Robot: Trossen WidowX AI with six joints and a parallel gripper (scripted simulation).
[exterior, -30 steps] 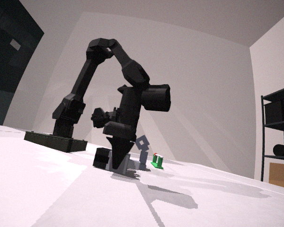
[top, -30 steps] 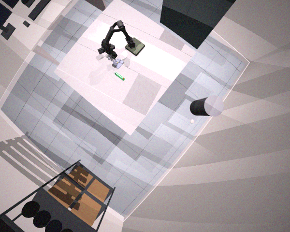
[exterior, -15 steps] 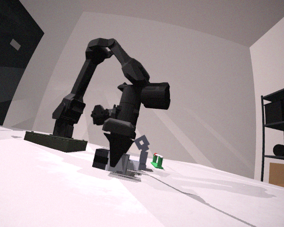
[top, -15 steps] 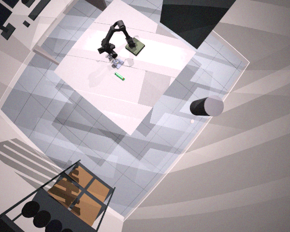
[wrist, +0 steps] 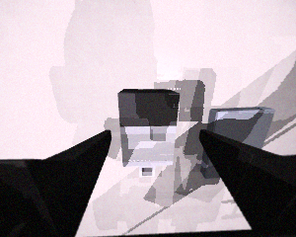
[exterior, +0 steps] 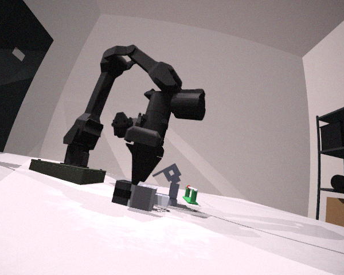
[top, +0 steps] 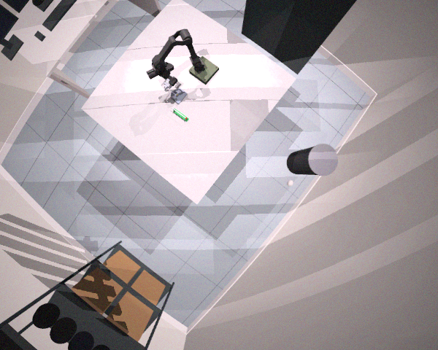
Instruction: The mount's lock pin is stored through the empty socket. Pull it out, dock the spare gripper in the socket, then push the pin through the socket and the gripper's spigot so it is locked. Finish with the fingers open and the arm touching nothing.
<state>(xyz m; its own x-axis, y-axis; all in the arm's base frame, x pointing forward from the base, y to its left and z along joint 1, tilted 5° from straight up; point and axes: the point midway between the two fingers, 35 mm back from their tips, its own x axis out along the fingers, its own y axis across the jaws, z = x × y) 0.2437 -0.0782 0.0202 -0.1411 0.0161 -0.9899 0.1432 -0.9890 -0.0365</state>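
Right now the spare gripper is 20 mm below my gripper tip, 20 mm ahead of it and 10 mm to the right of it. From my gripper tip the other things lie so: mount socket: 130 mm to the left, 40 mm ahead, 10 mm above; green stand: 260 mm to the left, 110 mm ahead, 20 mm below.
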